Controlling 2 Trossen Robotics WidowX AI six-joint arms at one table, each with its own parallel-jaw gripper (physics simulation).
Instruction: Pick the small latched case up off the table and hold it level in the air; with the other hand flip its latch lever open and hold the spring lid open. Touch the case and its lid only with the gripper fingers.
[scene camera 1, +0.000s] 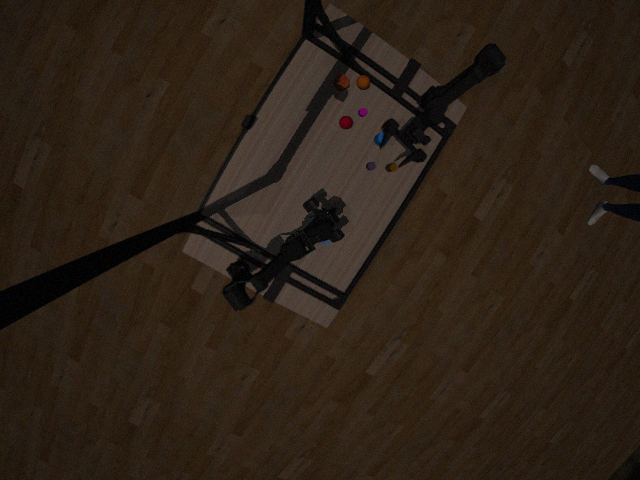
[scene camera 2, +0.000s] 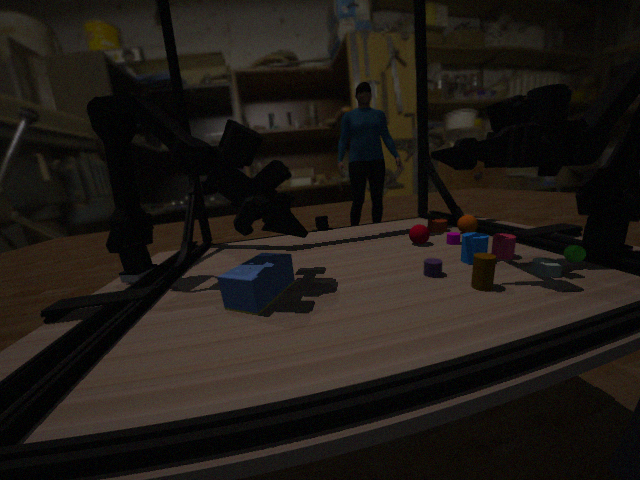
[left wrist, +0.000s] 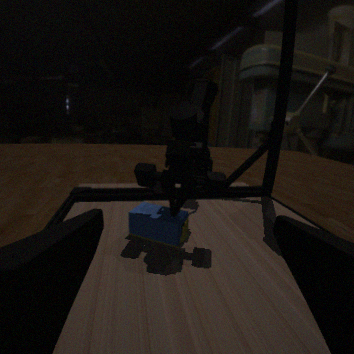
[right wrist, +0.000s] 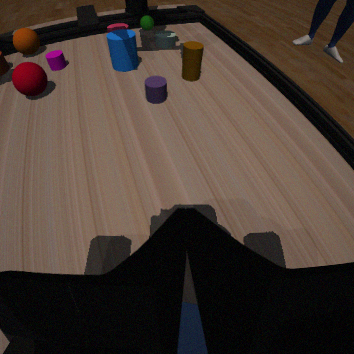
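Observation:
The small blue case rests on the wooden table, with a yellowish part on one side. My right gripper is shut and empty. Its closed fingertips point down just over the case's top, and a sliver of blue shows under them in the right wrist view. My left gripper is wide open and empty. It hangs far from the case at the other end of the table, facing it.
A red ball, an orange ball, a blue cylinder, an ochre cylinder, a purple cylinder and a pink one stand near the left arm. A black frame rims the table.

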